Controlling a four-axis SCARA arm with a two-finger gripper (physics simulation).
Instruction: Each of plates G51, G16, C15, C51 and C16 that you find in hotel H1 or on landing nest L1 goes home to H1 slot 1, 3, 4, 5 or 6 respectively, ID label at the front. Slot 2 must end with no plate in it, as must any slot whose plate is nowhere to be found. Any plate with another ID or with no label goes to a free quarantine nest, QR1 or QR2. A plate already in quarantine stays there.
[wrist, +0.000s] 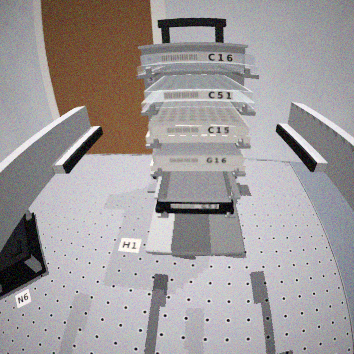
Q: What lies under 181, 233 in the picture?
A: A grey hotel foot.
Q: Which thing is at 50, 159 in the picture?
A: The gripper.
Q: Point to a plate G51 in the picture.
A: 196, 192
